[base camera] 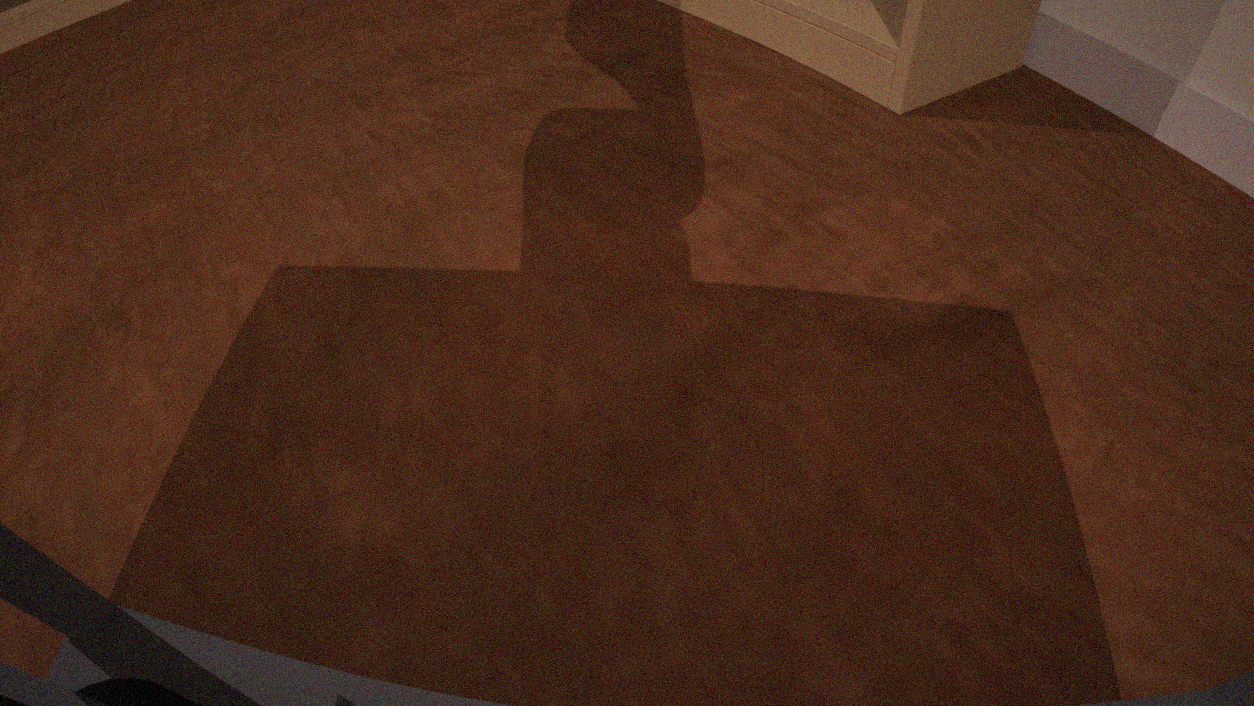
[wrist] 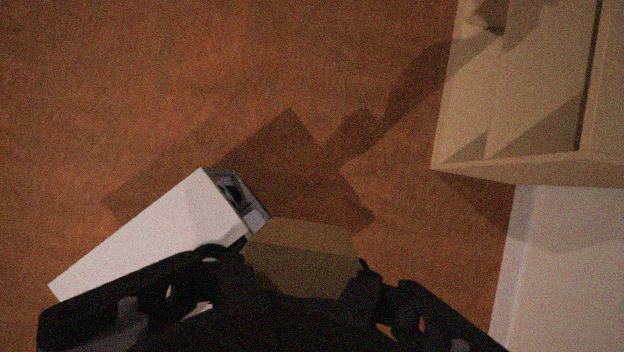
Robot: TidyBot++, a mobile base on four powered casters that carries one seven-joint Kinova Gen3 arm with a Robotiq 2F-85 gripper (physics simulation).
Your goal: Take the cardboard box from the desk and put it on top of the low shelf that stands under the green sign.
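Frame: origin at the arm's base, x left, y up, z ahead, level; centimetres.
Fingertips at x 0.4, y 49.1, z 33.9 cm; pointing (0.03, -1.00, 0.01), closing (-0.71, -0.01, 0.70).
Note:
A point is followed by its place in that frame.
The brown cardboard box (wrist: 300, 270) @(x 1.3, y 54.8, z 34.8 cm) is held between the fingertips at the lower middle of the wrist view. My black gripper (wrist: 301, 257) @(x 0.4, y 49.1, z 33.9 cm) is shut on it, above the wooden floor. A light wooden shelf unit (base camera: 965, 61) @(x -34.8, y -35.0, z 89.8 cm) (wrist: 550, 171) @(x -31.6, y 3.8, z 87.0 cm) stands ahead to the right in the base camera view and at the upper right in the wrist view, apart from the box. No green sign shows, so I cannot tell whether this is the low shelf. The desk does not show. The box and gripper do not show in the base camera view.
A pale wall (base camera: 1149, 52) @(x -64.6, y -29.2, z 94.3 cm) (wrist: 570, 295) @(x -76.9, y -12.2, z 80.8 cm) stands beside the shelf unit. Part of another light wooden piece (base camera: 61, 15) @(x 155.8, y -36.5, z 139.4 cm) shows at the top left. The robot's white base body (wrist: 165, 225) @(x 18.1, y -1.4, z -2.4 cm) lies left of the gripper in the wrist view. Robot shadows fall across the brown floor (base camera: 219, 192) @(x 48.6, y -39.7, z 60.1 cm) (wrist: 150, 75) @(x 81.6, y -39.7, z 8.8 cm).

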